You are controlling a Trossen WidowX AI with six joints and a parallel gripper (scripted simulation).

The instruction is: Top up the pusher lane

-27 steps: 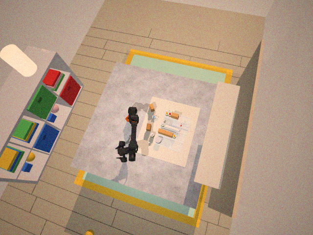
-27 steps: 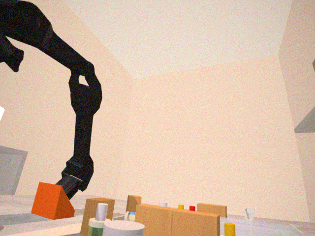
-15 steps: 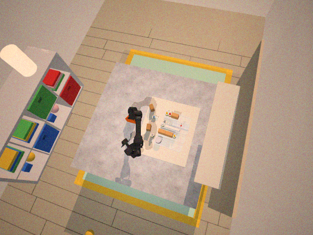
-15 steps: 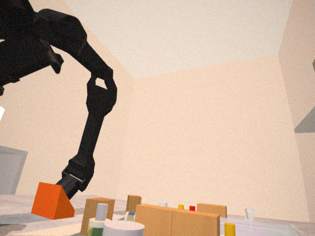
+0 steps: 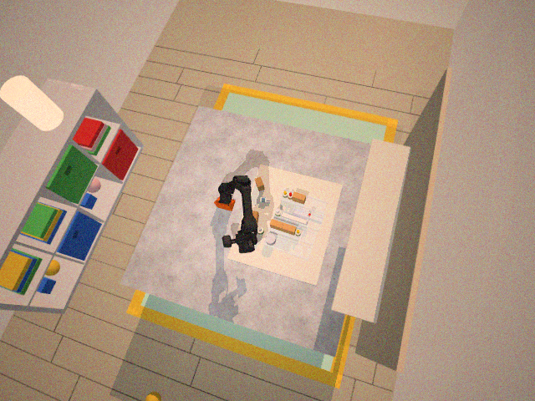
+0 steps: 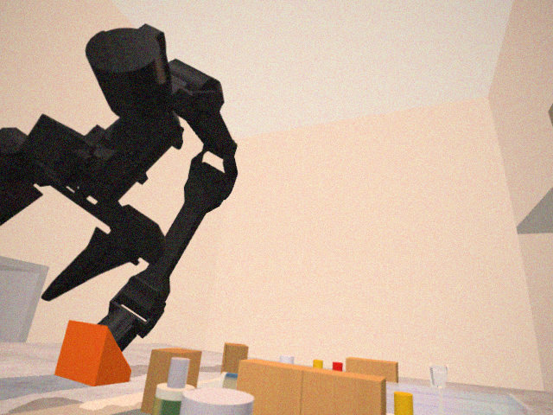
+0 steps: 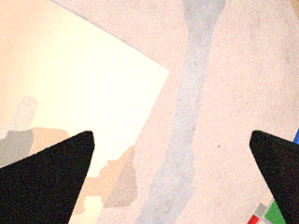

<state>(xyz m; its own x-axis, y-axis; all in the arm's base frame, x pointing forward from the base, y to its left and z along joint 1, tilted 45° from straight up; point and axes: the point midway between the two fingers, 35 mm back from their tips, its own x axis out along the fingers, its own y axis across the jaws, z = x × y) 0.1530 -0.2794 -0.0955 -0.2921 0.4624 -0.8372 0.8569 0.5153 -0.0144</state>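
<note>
Now: gripper tip 170 mm short of the grey cylinder, 110 mm above it and 100 mm to the right of it. Also, from my gripper tip: lane rack: 330 mm ahead, 270 mm to the left, 120 mm below.
</note>
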